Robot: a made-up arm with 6 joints.
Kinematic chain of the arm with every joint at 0, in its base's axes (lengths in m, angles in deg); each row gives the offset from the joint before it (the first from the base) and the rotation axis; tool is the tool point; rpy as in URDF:
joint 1: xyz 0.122 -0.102 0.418 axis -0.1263 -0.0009 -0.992
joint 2: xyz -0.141 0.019 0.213 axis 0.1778 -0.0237 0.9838
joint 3: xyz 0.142 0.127 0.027 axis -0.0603 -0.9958 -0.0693
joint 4: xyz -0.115 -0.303 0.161 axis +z
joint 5: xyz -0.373 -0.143 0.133 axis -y
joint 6: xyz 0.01 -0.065 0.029 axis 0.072 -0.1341 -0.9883
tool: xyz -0.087 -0.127 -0.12 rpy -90 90 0
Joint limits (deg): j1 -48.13..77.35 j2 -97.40..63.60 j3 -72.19..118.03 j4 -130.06..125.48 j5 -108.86..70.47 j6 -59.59..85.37
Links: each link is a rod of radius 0.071 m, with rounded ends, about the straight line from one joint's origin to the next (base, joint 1, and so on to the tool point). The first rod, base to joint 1, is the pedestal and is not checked.
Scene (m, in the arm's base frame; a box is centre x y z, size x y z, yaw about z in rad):
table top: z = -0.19
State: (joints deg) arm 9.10 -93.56 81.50 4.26 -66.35 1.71
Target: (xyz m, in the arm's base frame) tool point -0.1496 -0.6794 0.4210
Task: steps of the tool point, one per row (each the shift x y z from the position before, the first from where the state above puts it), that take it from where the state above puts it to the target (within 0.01 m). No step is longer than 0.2 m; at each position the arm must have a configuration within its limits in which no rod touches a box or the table.
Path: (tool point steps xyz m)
1: -0.1050 -0.1346 0.0395
2: -0.0590 -0.1619 0.0380
3: -0.0074 -0.1733 0.0346
4: 0.0438 -0.1674 0.0307
5: 0.0890 -0.1462 0.0267
6: 0.1236 -0.1131 0.0234
7: 0.1451 -0.0728 0.0205
8: 0.1525 -0.0305 0.0186

